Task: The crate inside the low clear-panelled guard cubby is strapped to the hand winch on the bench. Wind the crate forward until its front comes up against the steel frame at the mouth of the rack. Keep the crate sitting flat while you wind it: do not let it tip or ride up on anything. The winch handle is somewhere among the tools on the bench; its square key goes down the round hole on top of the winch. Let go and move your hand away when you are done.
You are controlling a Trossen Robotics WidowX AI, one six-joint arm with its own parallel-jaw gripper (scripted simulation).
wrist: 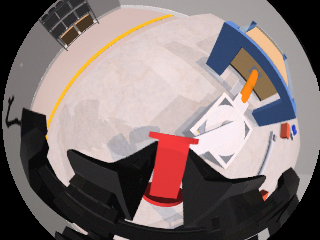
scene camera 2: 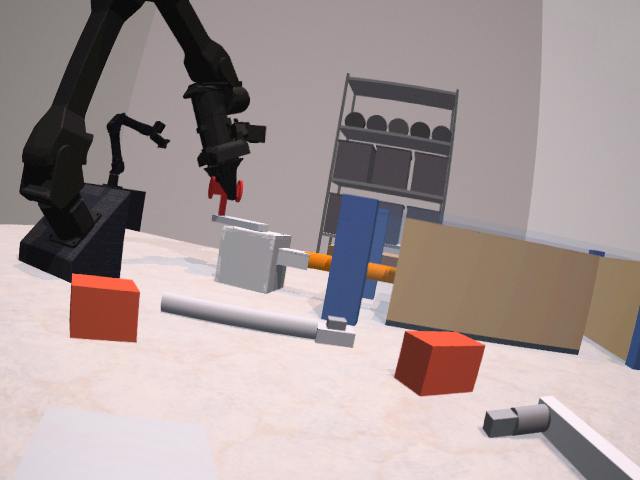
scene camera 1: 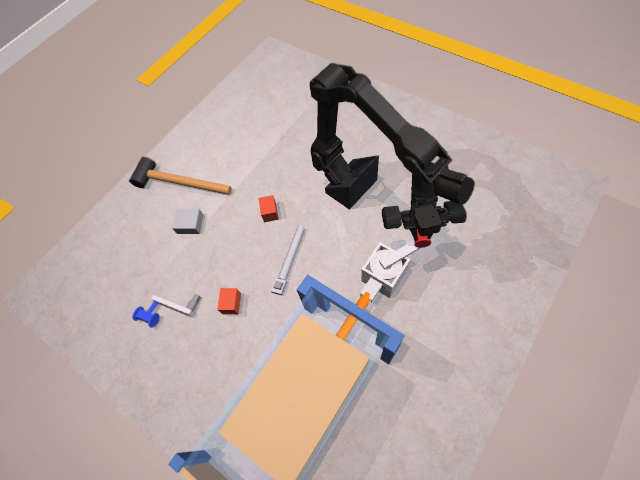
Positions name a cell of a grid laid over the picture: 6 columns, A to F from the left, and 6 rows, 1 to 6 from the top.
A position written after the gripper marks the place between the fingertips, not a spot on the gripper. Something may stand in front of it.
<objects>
gripper: wrist D4; scene camera 2 C3; scene camera 1 D4
hammer: scene camera 1 B3; not seen in the wrist view (hidden by the gripper); not seen in scene camera 2 (out of frame)
</objects>
